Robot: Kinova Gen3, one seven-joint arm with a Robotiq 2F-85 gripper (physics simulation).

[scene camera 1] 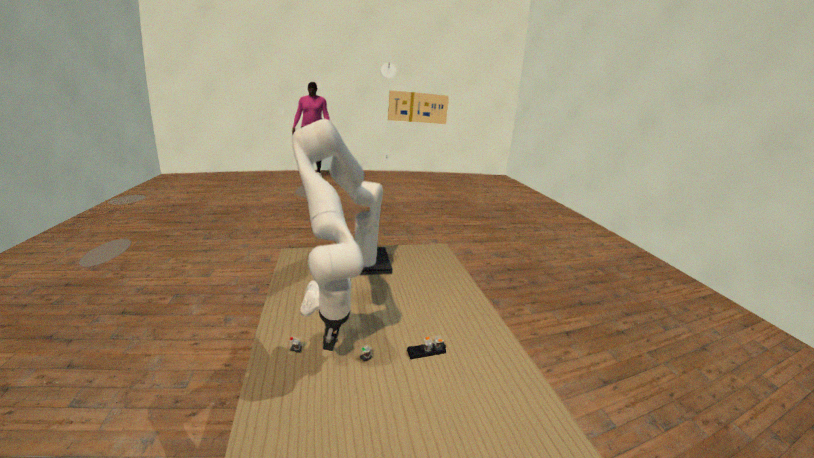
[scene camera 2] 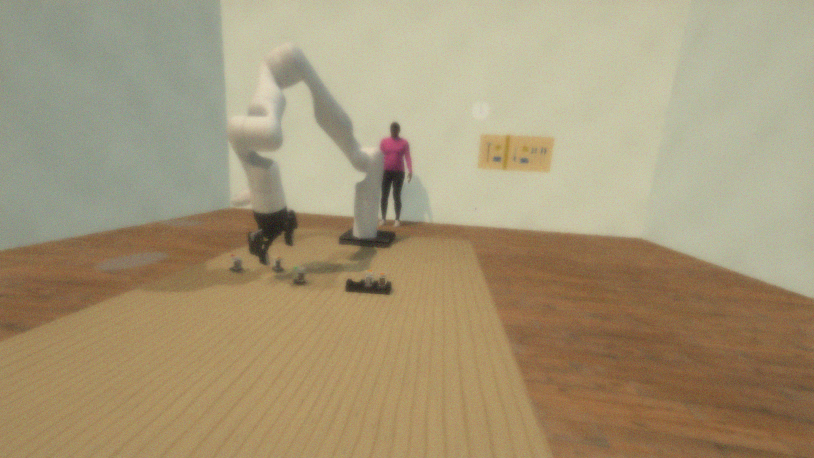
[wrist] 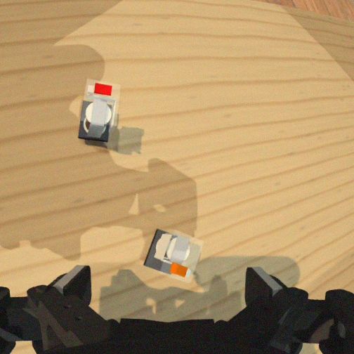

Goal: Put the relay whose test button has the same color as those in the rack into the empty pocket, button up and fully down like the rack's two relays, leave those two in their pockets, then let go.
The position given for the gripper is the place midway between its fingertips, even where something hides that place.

In view: the gripper (scene camera 2: 278, 254), an orange-button relay (wrist: 173, 253) and a red-button relay (wrist: 98, 119).
The gripper is seen too in the wrist view (wrist: 167, 284).
